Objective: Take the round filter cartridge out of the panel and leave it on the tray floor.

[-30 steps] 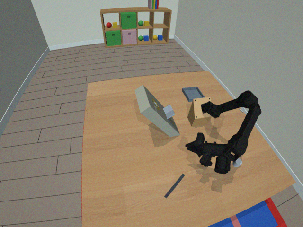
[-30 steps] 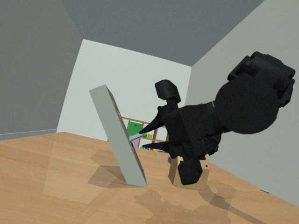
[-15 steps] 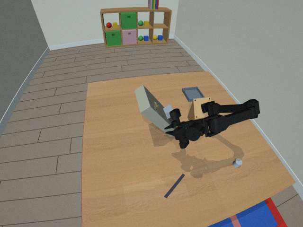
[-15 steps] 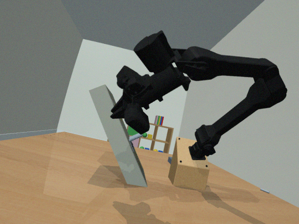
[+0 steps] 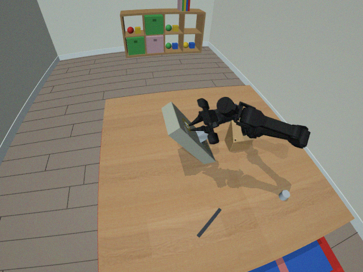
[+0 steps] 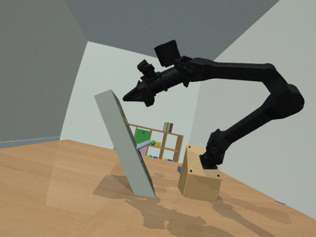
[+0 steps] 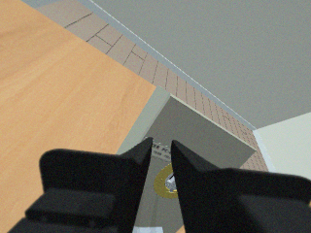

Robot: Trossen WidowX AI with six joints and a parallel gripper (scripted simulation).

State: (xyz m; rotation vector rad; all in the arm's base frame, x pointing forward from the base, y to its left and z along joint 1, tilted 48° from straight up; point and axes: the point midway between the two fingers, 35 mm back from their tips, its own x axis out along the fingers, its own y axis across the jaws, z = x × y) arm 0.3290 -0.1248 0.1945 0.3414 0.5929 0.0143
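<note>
Right now my gripper tip is 8 cm to the left of the round grey filter cartridge and 7 cm above it. Also, from my gripper tip: grey service panel (5 cm behind, 8 cm to the right, 14 cm below); then small grey bracket (10 cm behind, 7 cm to the right, 16 cm below); then grey-blue tray (47 cm behind, 32 cm to the right, 29 cm below).
</note>
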